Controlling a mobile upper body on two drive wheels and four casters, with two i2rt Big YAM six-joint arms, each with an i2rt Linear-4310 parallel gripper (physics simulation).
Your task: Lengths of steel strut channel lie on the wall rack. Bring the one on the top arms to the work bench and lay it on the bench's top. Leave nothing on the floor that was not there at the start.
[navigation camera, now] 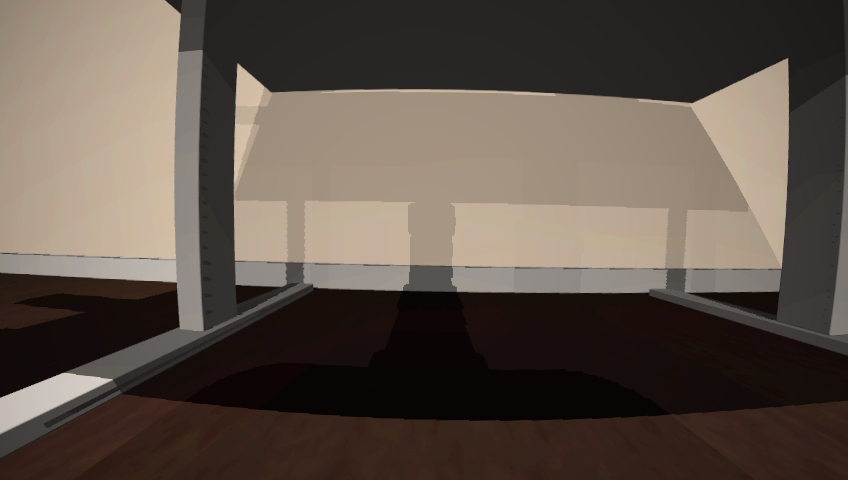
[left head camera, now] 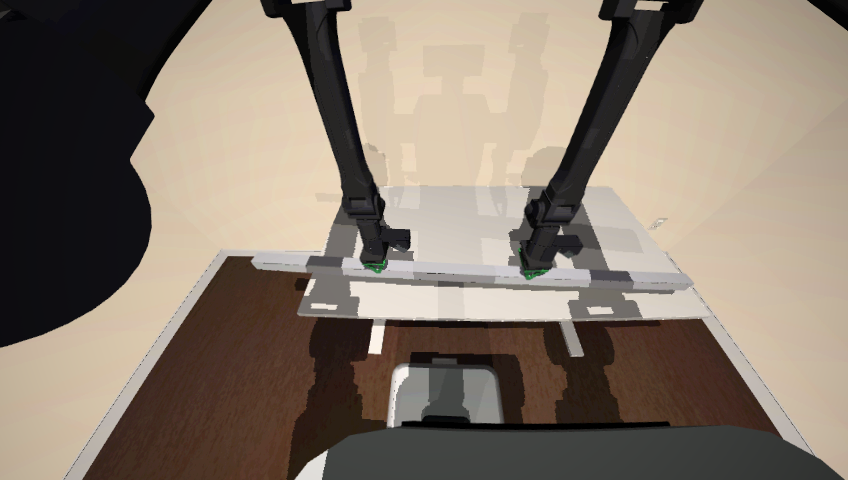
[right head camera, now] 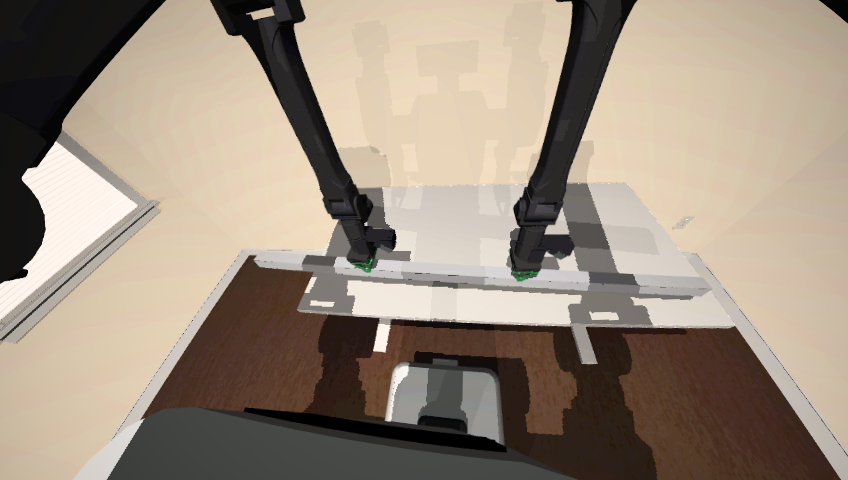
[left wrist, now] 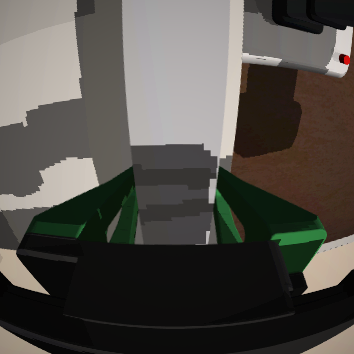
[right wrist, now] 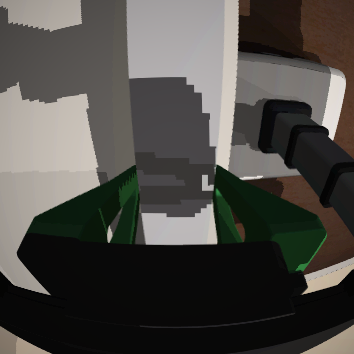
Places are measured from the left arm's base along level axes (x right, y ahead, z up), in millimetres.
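Pixels of known places: left gripper, fingertip midpoint: (left head camera: 379, 267) (right head camera: 370, 266) (left wrist: 175, 173); right gripper, fingertip midpoint: (left head camera: 526, 273) (right head camera: 518, 275) (right wrist: 175, 173).
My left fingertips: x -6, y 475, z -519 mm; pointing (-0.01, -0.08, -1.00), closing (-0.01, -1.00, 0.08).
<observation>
Behind a point stands the place of what it marks.
A long grey strut channel (left head camera: 458, 272) @(x 244, y 457, z -513 mm) (right head camera: 446, 273) @(x 244, y 455, z -513 mm) (left wrist: 175, 100) @(x 42, y 476, z -505 mm) (right wrist: 175, 45) @(x 531, y 467, z -526 mm) lies crosswise over the front part of the white bench top (left head camera: 505, 303) @(x 429, y 437, z -690 mm) (right head camera: 505, 309) @(x 445, y 424, z -690 mm) (left wrist: 40, 60) @(x 56, y 629, z -690 mm) (right wrist: 45, 135) @(x 427, y 630, z -690 mm). Its left end in the picture reaches past the bench's side edge; its other end is near the right side edge. My left gripper (left head camera: 374, 267) @(x -6, y 475, z -519 mm) (right head camera: 363, 264) @(x -6, y 475, z -519 mm) (left wrist: 175, 173) @(x -6, y 475, z -519 mm) is shut on the strut left of its middle. My right gripper (left head camera: 534, 273) @(x 461, y 467, z -532 mm) (right head camera: 523, 275) @(x 461, y 467, z -532 mm) (right wrist: 175, 173) @(x 461, y 467, z -532 mm) is shut on it right of the middle. Whether the strut touches the top is unclear. The wall rack does not show.
The bench's feet (left head camera: 376, 337) (left head camera: 572, 340) stick out in front of it. Its legs (navigation camera: 190, 178) @(x -189, y 719, z -1111 mm) (navigation camera: 815, 208) @(x 1021, y 759, z -1134 mm) stand at both sides in the navigation view. My light base (left head camera: 476, 392) @(x 370, y 199, z -1150 mm) (right head camera: 476, 392) @(x 375, y 212, z -1150 mm) stands before the bench. A wall is behind it, and a blind-covered window (right head camera: 59, 202) @(x -1700, y 668, z -334 mm) is at the left.
</observation>
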